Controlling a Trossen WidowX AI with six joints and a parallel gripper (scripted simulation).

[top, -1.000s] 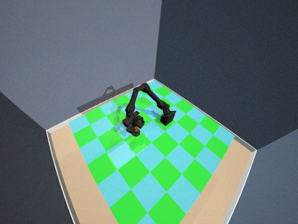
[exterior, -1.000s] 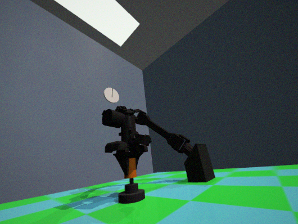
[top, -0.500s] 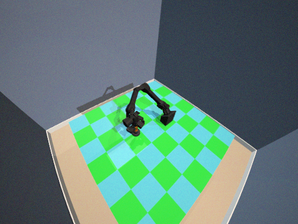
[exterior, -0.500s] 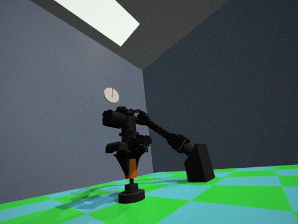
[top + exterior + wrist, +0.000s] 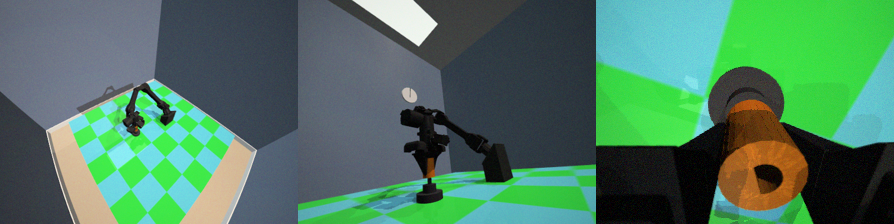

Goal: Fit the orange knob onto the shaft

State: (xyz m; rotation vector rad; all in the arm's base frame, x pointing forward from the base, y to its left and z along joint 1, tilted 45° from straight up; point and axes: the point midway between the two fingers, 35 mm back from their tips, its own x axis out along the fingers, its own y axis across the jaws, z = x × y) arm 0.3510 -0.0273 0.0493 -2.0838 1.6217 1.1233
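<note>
Right now the orange knob is 20 mm above my gripper tip. Round my gripper tip: pedestal 40 mm below.
</note>
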